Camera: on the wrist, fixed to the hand. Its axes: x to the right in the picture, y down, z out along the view.
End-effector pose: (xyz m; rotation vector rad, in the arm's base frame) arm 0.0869 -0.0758 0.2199 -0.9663 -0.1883 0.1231
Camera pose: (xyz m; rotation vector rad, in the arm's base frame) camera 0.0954 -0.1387 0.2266 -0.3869 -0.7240 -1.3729
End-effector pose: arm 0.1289 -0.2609 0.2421 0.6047 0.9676 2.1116
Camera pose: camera 0.1158 -0.2661 0.1799 -0.2880 1.1450 0.6122
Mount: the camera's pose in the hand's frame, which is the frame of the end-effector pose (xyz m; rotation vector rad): -0.0028 -0.0411 -0.0487 0.2143 0.1636 -1.6065
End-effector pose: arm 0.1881 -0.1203 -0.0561 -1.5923 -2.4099 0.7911
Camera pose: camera 0.1752 -0.1183 0.0063 0.5173 -2.3341 0.4309
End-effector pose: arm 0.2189 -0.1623 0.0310 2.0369 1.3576 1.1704
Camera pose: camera 0.1561 -0.1520 0.0271 0.3698 2.3857 0.3734
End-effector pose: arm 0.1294 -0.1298 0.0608 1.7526 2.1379 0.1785
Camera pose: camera 0.0746 -0.1350 0.0930 -0.3164 2.9898 -0.3521
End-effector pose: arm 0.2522 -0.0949 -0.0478 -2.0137 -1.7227 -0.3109
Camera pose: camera 0.2179 -0.1168 0.0013 -0.0631 -2.6637 -0.6710
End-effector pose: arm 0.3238 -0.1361 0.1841 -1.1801 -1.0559 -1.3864
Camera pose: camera 0.2770 -0.1782 0.1736 0.2113 -2.0846 -2.3191
